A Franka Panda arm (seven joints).
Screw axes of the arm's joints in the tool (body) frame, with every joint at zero. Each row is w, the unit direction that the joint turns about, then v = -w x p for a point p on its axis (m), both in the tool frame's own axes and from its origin. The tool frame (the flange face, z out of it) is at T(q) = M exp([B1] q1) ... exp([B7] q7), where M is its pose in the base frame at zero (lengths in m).
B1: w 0 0 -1 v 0.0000 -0.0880 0.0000
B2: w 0 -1 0 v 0.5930 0.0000 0.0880
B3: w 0 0 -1 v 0.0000 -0.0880 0.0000
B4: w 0 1 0 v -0.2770 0.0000 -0.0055
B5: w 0 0 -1 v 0.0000 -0.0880 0.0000
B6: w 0 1 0 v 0.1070 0.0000 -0.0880
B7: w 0 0 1 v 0.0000 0.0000 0.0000
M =
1 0 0 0.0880
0 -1 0 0.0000
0 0 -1 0.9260
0 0 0 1
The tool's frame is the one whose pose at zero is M.
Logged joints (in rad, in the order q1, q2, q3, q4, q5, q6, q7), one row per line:
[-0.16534, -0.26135, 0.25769, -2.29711, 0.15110, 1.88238, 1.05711]
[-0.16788, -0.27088, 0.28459, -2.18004, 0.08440, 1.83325, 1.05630]
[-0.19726, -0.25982, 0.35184, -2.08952, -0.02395, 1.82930, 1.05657]
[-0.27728, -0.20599, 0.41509, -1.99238, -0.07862, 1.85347, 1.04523]
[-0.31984, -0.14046, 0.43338, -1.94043, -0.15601, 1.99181, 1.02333]
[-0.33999, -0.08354, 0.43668, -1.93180, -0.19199, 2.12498, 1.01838]
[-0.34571, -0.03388, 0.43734, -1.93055, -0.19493, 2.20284, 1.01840]
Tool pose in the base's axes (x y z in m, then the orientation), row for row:
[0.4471, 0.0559, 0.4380, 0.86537, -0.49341, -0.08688, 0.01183]
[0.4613, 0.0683, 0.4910, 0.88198, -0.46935, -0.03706, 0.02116]
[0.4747, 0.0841, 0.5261, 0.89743, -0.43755, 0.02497, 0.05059]
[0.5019, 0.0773, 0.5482, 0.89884, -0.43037, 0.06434, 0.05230]
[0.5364, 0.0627, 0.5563, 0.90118, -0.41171, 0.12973, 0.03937]
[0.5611, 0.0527, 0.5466, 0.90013, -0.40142, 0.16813, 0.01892]
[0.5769, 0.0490, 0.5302, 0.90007, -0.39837, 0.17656, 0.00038]
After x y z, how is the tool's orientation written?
As a quaternion, x y z w.
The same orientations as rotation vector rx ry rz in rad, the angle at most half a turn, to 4 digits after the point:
[2.6983, -1.5385, -0.2709]
[2.7341, -1.4550, -0.1149]
[2.7320, -1.3320, 0.0760]
[2.7335, -1.3088, 0.1957]
[2.7623, -1.2620, 0.3976]
[2.7943, -1.2461, 0.5219]
[2.8270, -1.2512, 0.5545]

